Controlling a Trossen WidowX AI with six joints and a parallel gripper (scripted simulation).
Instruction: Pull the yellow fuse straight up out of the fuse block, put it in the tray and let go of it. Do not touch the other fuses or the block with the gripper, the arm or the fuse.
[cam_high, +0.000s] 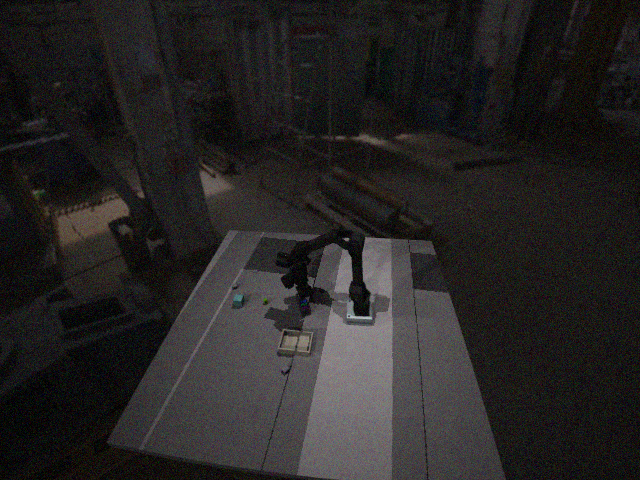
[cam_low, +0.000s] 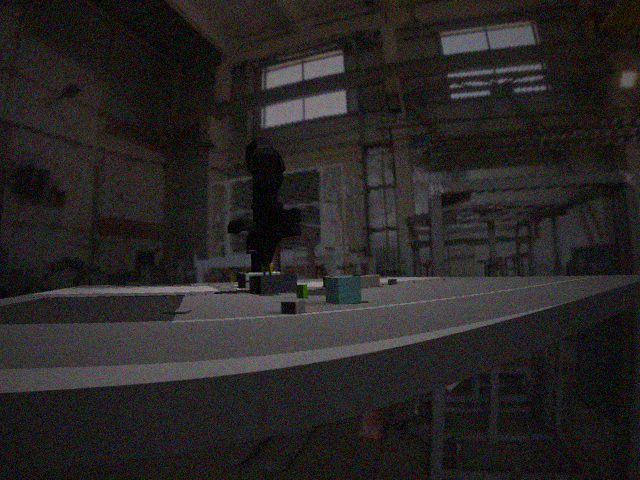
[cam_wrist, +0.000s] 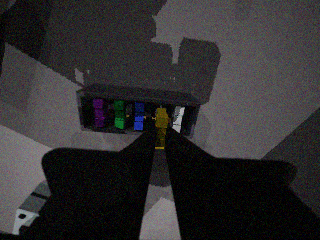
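My gripper tip is now 2 cm short of the tray, 23 cm to the right of it and 6 cm above it. Round my gripper tip: yellow fuse (1 cm below); teal cube (30 cm ahead, 4 cm below); green piece (18 cm ahead, 5 cm below).
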